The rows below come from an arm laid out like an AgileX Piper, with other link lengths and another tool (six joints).
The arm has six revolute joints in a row. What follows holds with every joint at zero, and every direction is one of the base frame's. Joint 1 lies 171 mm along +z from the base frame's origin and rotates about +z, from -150 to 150 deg. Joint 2 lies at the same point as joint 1 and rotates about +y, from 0 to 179.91 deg. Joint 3 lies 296.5 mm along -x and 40.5 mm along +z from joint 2 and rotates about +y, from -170 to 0 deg. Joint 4 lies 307.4 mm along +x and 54.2 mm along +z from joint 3 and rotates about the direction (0.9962, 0, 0.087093), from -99.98 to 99.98 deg. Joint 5 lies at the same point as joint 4 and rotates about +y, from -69.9 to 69.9 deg. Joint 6 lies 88.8 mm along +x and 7.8 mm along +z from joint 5 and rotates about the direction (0.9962, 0, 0.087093), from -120 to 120 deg. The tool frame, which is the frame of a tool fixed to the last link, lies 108.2 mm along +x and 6 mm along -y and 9.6 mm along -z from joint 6; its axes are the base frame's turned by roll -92.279, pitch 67.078 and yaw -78.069 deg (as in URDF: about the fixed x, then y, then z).
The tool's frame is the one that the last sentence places.
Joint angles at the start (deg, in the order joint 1, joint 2, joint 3, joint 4, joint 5, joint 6):
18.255 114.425 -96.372 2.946 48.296 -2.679
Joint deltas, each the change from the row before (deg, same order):
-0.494 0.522 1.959 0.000 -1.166 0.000
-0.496 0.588 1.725 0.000 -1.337 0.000
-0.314 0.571 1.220 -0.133 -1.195 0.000
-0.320 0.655 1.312 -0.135 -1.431 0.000
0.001 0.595 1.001 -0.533 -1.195 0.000
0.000 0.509 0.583 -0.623 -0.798 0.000
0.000 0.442 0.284 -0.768 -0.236 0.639
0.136 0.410 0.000 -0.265 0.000 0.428
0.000 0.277 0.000 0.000 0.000 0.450
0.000 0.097 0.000 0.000 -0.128 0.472
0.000 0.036 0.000 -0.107 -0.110 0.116
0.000 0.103 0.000 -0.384 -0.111 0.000
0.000 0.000 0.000 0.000 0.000 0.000
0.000 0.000 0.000 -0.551 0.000 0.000
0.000 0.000 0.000 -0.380 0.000 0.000
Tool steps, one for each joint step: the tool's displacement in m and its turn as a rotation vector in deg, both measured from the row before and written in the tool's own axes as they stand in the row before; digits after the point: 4 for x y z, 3 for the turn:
0.0127 -0.0036 0.0118 -0.258 1.116 0.852
0.0111 -0.0041 0.0112 -0.125 0.815 0.769
0.0078 -0.0033 0.0091 0.022 0.561 0.413
0.0082 -0.0035 0.0101 0.051 0.509 0.404
0.0059 -0.0017 0.0087 0.202 0.608 -0.195
0.0042 -0.0018 0.0062 0.274 0.552 -0.309
0.0038 -0.0015 0.0044 0.263 0.619 0.240
0.0015 0.0005 0.0036 -0.057 0.382 0.214
0.0012 0.0000 0.0023 -0.110 0.127 0.502
0.0000 -0.0001 0.0008 0.013 -0.151 0.449
-0.0001 -0.0004 0.0002 0.093 -0.048 0.023
0.0004 -0.0010 0.0006 0.234 0.164 -0.257
0.0000 0.0000 0.0000 0.000 0.000 0.000
0.0005 -0.0012 -0.0004 0.330 0.245 -0.367
0.0003 -0.0008 -0.0003 0.228 0.169 -0.253

